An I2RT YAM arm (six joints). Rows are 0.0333 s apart.
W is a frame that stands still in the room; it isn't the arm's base.
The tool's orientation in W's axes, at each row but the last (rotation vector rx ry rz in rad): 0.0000 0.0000 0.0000; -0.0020 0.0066 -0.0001; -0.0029 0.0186 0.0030; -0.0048 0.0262 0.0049; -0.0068 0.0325 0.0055; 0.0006 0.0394 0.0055; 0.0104 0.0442 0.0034; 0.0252 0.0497 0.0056; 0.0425 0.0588 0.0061; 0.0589 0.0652 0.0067; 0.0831 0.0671 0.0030; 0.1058 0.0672 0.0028
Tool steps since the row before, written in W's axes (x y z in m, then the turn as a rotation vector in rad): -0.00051 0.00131 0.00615 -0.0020 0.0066 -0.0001; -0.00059 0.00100 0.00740 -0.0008 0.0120 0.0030; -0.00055 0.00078 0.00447 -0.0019 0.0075 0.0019; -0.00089 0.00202 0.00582 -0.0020 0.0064 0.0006; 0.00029 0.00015 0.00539 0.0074 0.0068 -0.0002; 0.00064 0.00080 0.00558 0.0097 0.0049 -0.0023; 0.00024 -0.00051 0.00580 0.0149 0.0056 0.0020; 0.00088 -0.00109 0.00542 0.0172 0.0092 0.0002; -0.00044 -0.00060 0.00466 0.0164 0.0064 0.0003; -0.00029 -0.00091 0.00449 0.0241 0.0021 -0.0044; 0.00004 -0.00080 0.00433 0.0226 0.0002 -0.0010; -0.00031 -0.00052 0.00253 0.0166 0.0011 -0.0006
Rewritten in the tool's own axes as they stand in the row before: -0.00051 0.00131 0.00615 -0.0020 0.0066 -0.0001; -0.00064 0.00099 0.00740 -0.0008 0.0120 0.0030; -0.00063 0.00077 0.00446 -0.0019 0.0075 0.0019; -0.00103 0.00200 0.00580 -0.0020 0.0064 0.0006; 0.00012 0.00011 0.00540 0.0074 0.0068 0.0001; 0.00042 0.00080 0.00560 0.0098 0.0048 -0.0019; -0.00002 -0.00045 0.00581 0.0148 0.0056 0.0026; 0.00060 -0.00096 0.00548 0.0172 0.0091 0.0008; -0.00072 -0.00040 0.00465 0.0164 0.0063 0.0010; -0.00059 -0.00064 0.00451 0.0244 0.0017 -0.0029; -0.00025 -0.00044 0.00437 0.0226 0.0001 0.0005; -0.00048 -0.00025 0.00254 0.0166 0.0010 0.0004
